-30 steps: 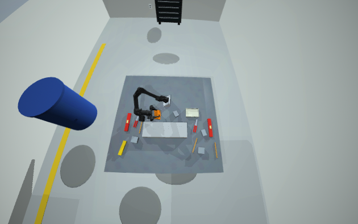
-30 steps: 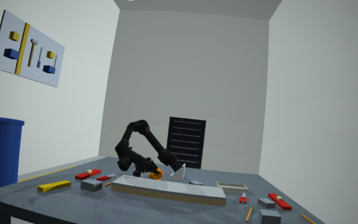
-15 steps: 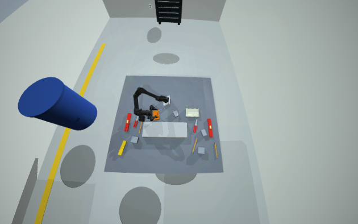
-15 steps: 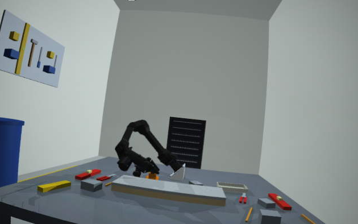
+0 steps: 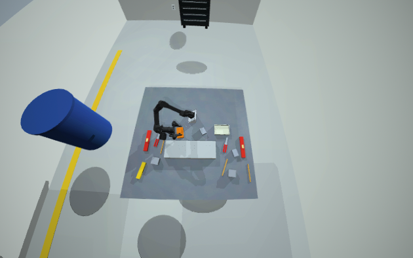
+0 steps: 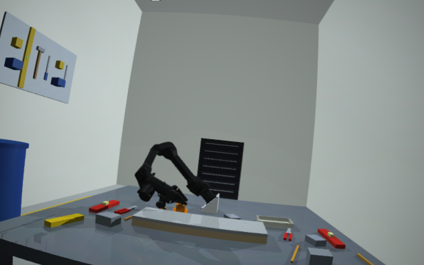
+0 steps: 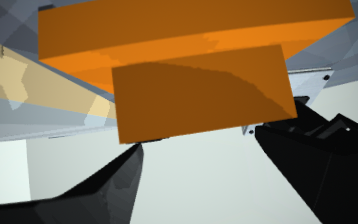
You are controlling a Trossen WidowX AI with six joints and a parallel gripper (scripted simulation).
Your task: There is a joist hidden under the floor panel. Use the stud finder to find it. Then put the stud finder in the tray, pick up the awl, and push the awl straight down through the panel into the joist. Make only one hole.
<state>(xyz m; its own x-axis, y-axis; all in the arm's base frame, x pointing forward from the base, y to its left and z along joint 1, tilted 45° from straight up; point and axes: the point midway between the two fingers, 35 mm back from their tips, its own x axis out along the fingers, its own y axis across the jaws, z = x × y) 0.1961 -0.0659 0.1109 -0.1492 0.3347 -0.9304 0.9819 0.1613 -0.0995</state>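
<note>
My gripper tip is now 20 mm to the left of the orange stud finder, 20 mm short of it and 20 mm above it. The rest, counted from my gripper tip: awl (130 mm to the right, 60 mm below, 20 mm ahead); then tray (430 mm to the left, 60 mm behind, 50 mm below); then yellow bar (420 mm ahead, 360 mm to the right, 60 mm below).
</note>
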